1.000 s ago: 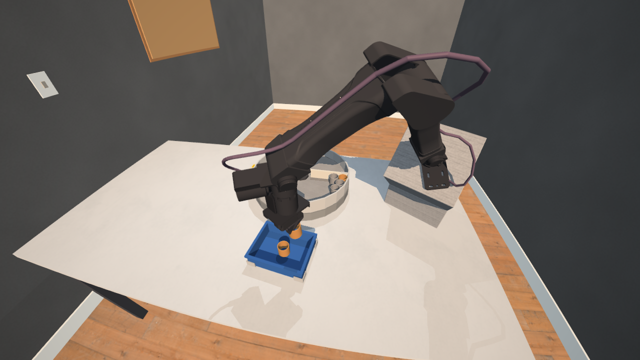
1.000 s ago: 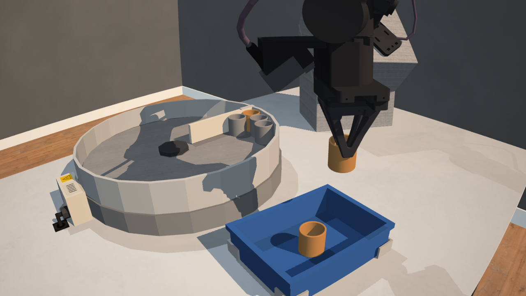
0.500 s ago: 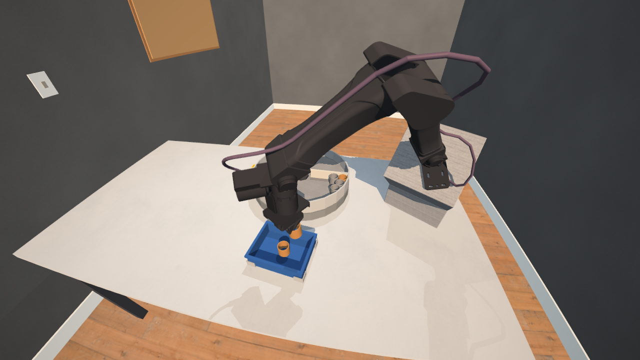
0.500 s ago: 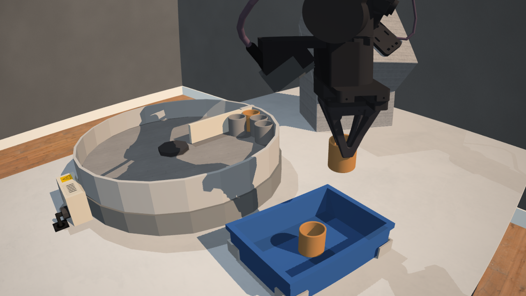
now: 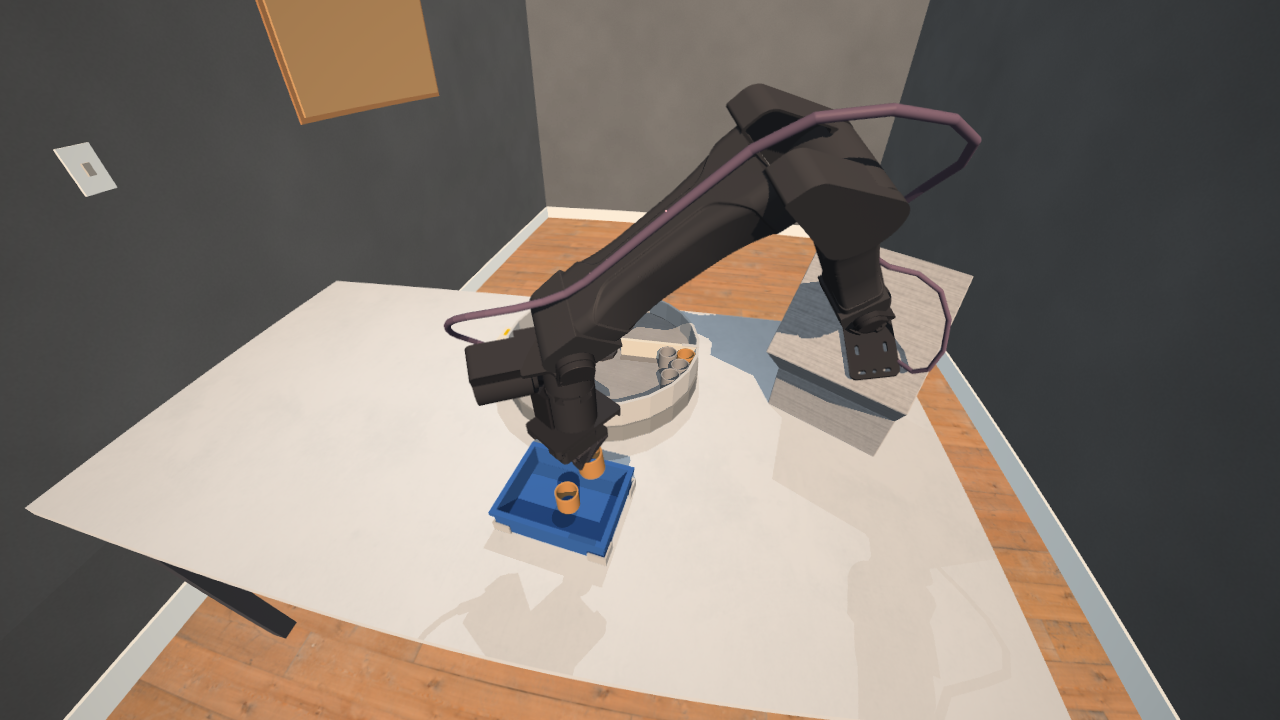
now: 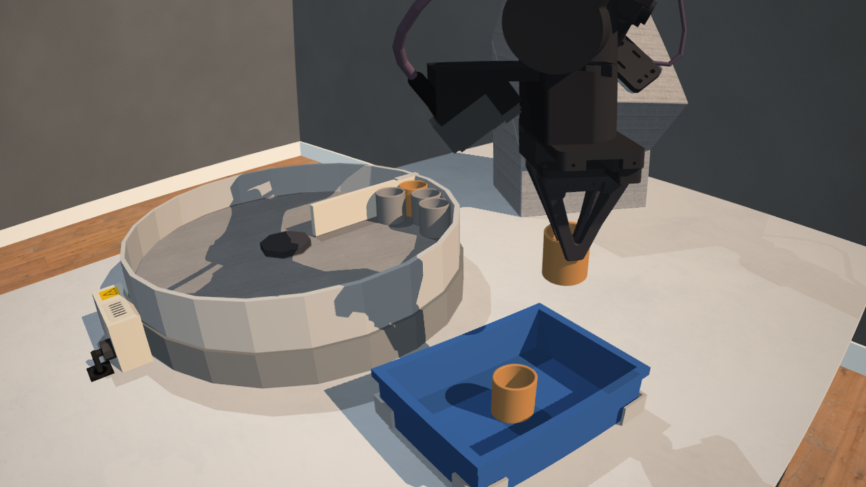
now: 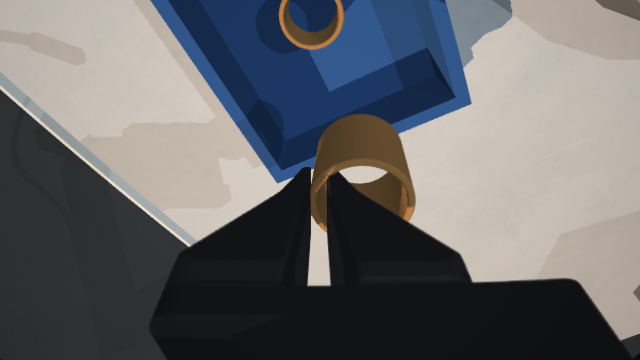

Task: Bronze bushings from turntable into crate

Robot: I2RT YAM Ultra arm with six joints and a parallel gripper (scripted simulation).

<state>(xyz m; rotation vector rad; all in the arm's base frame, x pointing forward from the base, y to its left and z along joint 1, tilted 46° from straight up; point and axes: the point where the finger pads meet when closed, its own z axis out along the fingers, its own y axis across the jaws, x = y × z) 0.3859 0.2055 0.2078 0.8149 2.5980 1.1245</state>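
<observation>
Now: the blue crate 4 cm ahead of my hand, 1 cm to the right of it and 13 cm below it. Also, from my hand: round turntable 10 cm ahead, 36 cm to the right, 10 cm below.
</observation>
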